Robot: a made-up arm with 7 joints.
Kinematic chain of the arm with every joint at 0, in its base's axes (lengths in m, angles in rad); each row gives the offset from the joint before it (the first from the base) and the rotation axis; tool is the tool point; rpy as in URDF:
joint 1: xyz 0 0 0.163 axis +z
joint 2: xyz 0 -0.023 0.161 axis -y
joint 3: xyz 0 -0.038 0.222 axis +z
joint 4: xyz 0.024 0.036 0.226 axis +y
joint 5: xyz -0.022 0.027 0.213 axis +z
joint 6: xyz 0 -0.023 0.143 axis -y
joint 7: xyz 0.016 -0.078 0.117 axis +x
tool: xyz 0 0 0 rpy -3.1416 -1.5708 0
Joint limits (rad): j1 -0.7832..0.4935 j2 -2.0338..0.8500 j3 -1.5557..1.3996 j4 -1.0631..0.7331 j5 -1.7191..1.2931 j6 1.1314..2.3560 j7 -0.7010..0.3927
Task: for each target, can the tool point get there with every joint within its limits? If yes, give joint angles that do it. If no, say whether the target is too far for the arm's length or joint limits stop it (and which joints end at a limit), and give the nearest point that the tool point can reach.
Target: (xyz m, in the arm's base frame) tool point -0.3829 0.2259 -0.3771
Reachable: no: joint limits stop it (at a limit: joint 1, joint 2, joint 3, joint 4) | nearest point 0.2061 0.4105 -0.0669 | short by 0.691 m
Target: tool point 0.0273 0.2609 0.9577
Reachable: yes | joints -0.3375 0.0656 -1.3160 -0.5807 -0.7006 1.8332 -0.2247
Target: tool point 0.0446 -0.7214 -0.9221
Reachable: no: too far | nearest point 0.2143 -0.5106 -0.2805 | short by 0.696 m
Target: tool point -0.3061 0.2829 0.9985
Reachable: yes | joints -0.6691 0.4701 0.2900 0.3142 -1.0640 2.1399 -0.5239
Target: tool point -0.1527 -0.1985 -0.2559
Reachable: no: joint limits stop it (at a limit: joint 1, joint 2, joint 4, joint 5, joint 6) | nearest point 0.2147 -0.4262 -0.1714 | short by 0.440 m
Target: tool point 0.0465 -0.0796 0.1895
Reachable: no: joint limits stop it (at a limit: joint 1, joint 2, joint 3, joint 4, joint 6) | nearest point 0.4330 -0.0890 0.0641 | short by 0.406 m
